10 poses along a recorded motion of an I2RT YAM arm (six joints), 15 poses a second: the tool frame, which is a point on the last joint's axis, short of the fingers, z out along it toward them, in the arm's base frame.
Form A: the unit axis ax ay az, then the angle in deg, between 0 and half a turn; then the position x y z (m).
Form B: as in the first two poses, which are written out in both.
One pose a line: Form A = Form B
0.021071 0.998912 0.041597 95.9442 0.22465 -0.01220 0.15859 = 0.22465 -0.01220 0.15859 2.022 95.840 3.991
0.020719 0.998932 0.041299 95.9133 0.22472 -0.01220 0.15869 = 0.22472 -0.01220 0.15869 1.987 95.811 3.961
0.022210 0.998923 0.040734 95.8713 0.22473 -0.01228 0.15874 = 0.22473 -0.01228 0.15874 2.129 95.768 3.905
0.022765 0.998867 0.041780 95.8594 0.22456 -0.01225 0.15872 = 0.22456 -0.01225 0.15872 2.182 95.751 4.005
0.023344 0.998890 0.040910 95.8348 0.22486 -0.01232 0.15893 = 0.22486 -0.01232 0.15893 2.237 95.728 3.921
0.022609 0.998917 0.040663 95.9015 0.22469 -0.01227 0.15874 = 0.22469 -0.01227 0.15874 2.168 95.798 3.900
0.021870 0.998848 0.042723 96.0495 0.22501 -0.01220 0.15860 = 0.22501 -0.01220 0.15860 2.101 95.939 4.104
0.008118 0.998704 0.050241 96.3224 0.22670 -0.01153 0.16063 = 0.22670 -0.01153 0.16063 0.782 96.198 4.839
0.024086 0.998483 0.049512 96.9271 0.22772 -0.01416 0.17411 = 0.22772 -0.01416 0.17411 2.335 96.780 4.799
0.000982 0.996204 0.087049 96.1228 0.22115 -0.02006 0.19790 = 0.22115 -0.02006 0.19790 0.094 95.758 8.367
